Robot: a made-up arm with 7 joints.
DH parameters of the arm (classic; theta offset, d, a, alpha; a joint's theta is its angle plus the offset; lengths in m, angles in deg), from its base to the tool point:
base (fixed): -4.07 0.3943 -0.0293 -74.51
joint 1: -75.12 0.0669 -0.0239 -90
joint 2: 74 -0.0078 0.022 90
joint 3: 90 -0.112 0.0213 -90
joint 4: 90 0 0.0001 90
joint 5: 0 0.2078 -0.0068 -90
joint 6: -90 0.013 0.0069 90
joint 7: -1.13 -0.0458 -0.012 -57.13
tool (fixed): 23.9 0.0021 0 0
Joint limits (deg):
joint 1: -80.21..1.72
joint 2: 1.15..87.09
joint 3: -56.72..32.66
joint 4: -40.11..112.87
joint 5: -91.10..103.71
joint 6: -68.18..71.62
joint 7: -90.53..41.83
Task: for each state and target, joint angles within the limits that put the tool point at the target. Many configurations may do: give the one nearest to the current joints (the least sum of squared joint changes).
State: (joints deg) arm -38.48 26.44 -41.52 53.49 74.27 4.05 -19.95
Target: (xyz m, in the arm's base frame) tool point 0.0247 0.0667 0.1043
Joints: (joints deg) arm -0.01 25.01 -48.23 45.22 76.08 26.17 -17.08
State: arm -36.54 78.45 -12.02 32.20 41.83 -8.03 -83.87
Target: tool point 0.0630 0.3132 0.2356
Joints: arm 1.72 63.32 -9.13 49.58 38.40 24.19 -75.41
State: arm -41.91 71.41 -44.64 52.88 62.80 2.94 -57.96
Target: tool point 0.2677 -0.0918 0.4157
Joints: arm -80.21 25.11 -51.26 28.83 67.66 -13.50 -62.77
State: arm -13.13 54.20 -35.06 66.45 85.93 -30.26 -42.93
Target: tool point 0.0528 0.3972 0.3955
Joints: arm -36.66 87.09 -31.04 99.18 73.81 -18.60 -40.39
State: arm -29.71 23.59 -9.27 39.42 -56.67 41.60 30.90
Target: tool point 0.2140 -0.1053 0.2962
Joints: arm -60.96 1.15 -27.97 36.01 -59.76 16.02 34.32
